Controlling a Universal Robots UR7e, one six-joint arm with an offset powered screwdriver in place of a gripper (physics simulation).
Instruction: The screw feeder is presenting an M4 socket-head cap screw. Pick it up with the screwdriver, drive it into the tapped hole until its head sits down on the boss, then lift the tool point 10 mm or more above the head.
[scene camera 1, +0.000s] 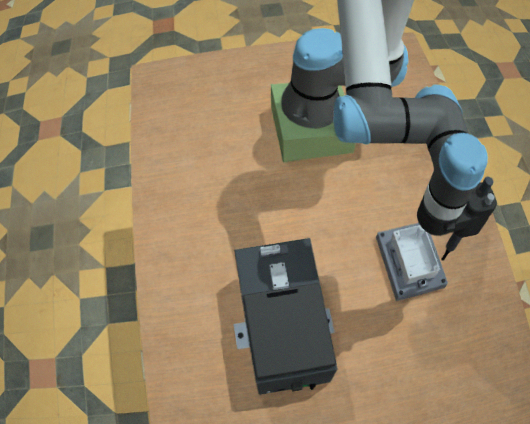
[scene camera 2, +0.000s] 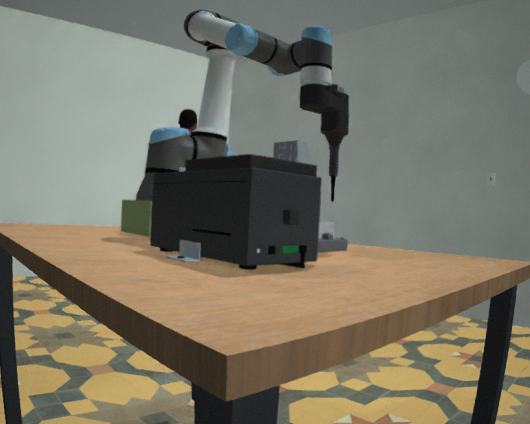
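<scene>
My screwdriver (scene camera 1: 443, 258) (scene camera 2: 332, 201) points straight down with its thin dark tip in the air, roughly above the small boss (scene camera 1: 423, 283) (scene camera 2: 327, 236) on the grey base plate (scene camera 1: 398, 291) (scene camera 2: 340, 244). A gap shows between tip and boss in the scene camera 2 view. The boss has a dark centre; whether that is a screw head or an open hole is too small to tell. No screw can be made out on the bit, but the tip is too fine to be sure. The black screw feeder (scene camera 1: 290, 330) (scene camera 2: 200, 210) stands apart from the tool; no screw can be made out on it.
A light open-topped housing (scene camera 1: 415, 254) (scene camera 2: 327, 229) sits on the base plate, close beside the boss. The arm's base stands on a green block (scene camera 1: 317, 147) (scene camera 2: 136, 217). Metal brackets (scene camera 1: 241, 335) (scene camera 2: 190, 250) flank the feeder. A person's head (scene camera 2: 188, 119) shows behind the arm.
</scene>
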